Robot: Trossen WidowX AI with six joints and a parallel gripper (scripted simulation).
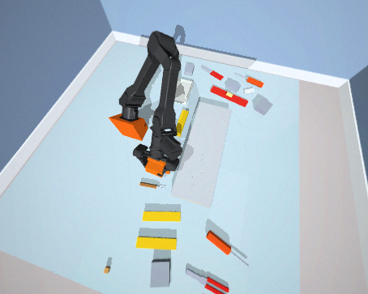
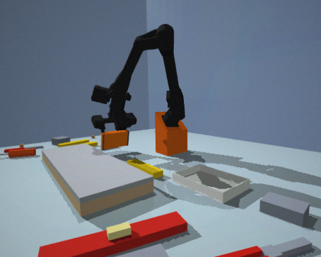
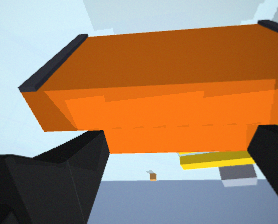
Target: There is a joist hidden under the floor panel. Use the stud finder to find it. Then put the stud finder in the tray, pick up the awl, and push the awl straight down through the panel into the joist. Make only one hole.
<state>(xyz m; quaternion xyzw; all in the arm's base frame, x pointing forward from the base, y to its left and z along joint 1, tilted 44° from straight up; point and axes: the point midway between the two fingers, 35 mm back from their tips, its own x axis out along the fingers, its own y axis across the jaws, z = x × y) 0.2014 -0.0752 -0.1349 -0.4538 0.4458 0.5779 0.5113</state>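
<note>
Right now the orange stud finder is 1 cm to the left of my gripper tip, 1 cm below it and 1 cm ahead of it. Round my gripper tip: brown-handled awl: 7 cm below, 5 cm to the right, 2 cm ahead; red level: 59 cm to the left, 19 cm ahead, 6 cm below; white tray: 51 cm to the left, 9 cm behind, 6 cm below.
</note>
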